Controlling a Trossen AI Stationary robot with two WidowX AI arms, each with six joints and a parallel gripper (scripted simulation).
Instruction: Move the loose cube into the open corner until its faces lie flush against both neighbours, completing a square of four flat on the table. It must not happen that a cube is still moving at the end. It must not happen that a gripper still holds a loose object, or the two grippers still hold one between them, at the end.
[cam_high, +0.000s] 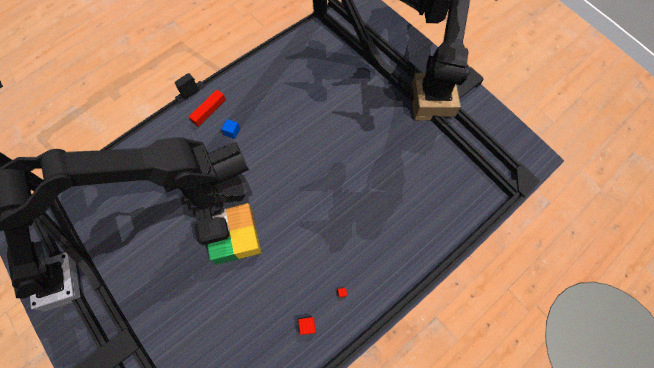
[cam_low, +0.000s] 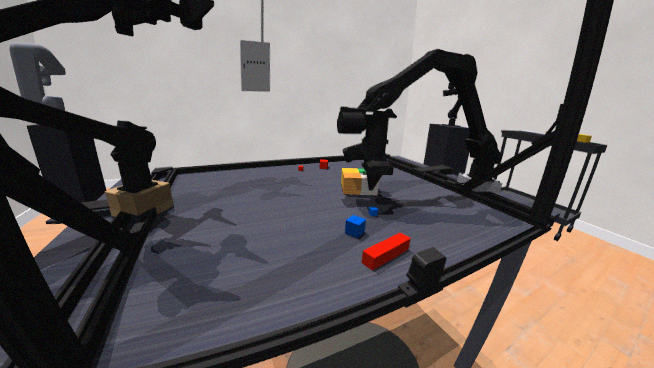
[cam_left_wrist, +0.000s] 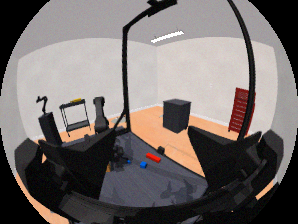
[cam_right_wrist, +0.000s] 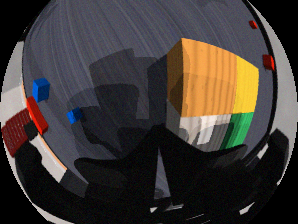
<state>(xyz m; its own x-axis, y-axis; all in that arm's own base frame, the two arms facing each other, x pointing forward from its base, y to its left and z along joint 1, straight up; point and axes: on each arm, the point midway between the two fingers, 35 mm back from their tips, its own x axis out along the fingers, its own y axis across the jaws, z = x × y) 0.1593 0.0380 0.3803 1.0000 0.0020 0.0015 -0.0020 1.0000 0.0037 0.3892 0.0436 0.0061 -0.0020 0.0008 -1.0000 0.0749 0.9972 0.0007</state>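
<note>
My right hand is 4 cm short of the white cube, 1 cm to the left of it and 3 cm above it. Also, from my right hand: green cube: 9 cm ahead, 2 cm to the right, 3 cm below; orange cube: 5 cm ahead, 4 cm to the left, 3 cm below; yellow cube: 10 cm ahead, 3 cm to the left, 3 cm below.
</note>
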